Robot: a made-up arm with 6 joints.
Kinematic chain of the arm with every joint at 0, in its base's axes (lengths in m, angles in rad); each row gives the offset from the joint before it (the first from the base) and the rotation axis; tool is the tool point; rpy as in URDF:
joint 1: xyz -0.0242 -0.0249 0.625 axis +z
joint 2: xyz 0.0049 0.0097 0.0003 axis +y
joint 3: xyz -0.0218 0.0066 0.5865 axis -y
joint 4: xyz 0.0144 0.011 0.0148 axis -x
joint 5: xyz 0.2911 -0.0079 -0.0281 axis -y
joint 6: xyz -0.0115 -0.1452 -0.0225 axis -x
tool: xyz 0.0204 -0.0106 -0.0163 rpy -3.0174 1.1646 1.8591
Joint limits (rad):
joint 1: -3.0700..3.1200
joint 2: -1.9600..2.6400
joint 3: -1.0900..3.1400
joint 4: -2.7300..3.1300
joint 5: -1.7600..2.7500
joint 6: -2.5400..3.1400
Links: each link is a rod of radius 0.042 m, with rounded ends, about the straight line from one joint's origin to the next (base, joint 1, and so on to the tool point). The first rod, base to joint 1, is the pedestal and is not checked.
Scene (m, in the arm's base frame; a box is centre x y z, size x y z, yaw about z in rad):
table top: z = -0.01
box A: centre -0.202 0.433 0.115 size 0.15 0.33 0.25 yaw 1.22
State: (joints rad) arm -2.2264 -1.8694 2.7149 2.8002 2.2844 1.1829
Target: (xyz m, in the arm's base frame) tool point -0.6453 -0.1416 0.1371
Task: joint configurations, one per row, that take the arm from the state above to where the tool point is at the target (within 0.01 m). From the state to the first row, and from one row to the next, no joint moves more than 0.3 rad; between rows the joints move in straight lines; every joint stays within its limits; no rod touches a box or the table.
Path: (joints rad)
1: -1.9652 -1.7887 2.6821 2.7769 2.3426 1.1916
2: -1.7040 -1.7080 2.6493 2.7535 2.4008 1.2004
3: -1.4428 -1.6273 2.6165 2.7302 2.4590 1.2091
4: -1.1816 -1.5466 2.5837 2.7068 2.5172 1.2178
5: -0.9204 -1.4660 2.5509 2.6835 2.5754 1.2266
6: -0.6592 -1.3853 2.5181 2.6601 2.6336 1.2353
7: -0.3980 -1.3046 2.4853 2.6368 2.6918 1.2440
8: -0.1368 -1.2239 2.4525 2.6134 2.7500 1.2528
9: 0.1365 -1.5044 2.3978 2.4782 2.4937 1.2288
10: 0.4098 -1.7850 2.3432 2.3430 2.2373 1.2048

